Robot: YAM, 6 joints.
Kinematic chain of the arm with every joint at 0, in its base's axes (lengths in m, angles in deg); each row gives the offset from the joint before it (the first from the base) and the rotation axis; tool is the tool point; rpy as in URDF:
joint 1: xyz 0 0 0.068 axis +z
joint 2: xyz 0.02 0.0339 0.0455 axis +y
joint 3: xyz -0.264 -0.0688 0 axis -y
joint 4: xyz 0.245 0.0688 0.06 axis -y
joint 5: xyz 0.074 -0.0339 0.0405 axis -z
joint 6: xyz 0.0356 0 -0.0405 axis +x
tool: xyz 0 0 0 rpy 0 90 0
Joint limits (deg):
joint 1: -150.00..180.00
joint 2: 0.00..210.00
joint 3: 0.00..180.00
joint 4: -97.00..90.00
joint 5: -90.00..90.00
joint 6: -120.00..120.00
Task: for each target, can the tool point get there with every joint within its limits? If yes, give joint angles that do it. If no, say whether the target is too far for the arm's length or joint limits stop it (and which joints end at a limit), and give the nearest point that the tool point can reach.
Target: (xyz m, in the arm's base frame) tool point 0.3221 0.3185 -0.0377
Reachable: yes | joints 47.94 151.17 75.91 40.07 46.38 81.28
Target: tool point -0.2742 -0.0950 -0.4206
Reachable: no: joint limits stop it (at a limit: joint 1, joint 2) | nearest point -0.2533 -0.1225 -0.3724 | short by 0.059 m
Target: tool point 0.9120 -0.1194 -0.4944
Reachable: no: too far | nearest point 0.5392 -0.0706 -0.2278 | short by 0.461 m
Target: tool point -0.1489 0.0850 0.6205
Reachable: yes | joints -20.73 50.68 148.31 -53.47 -48.89 75.30
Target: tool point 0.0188 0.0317 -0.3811
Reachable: no: joint limits stop it (at a limit: joint 2) | nearest point 0.0337 0.0569 -0.3310 | short by 0.058 m
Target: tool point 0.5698 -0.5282 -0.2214
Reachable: no: too far | nearest point 0.4344 -0.4027 -0.1397 | short by 0.202 m
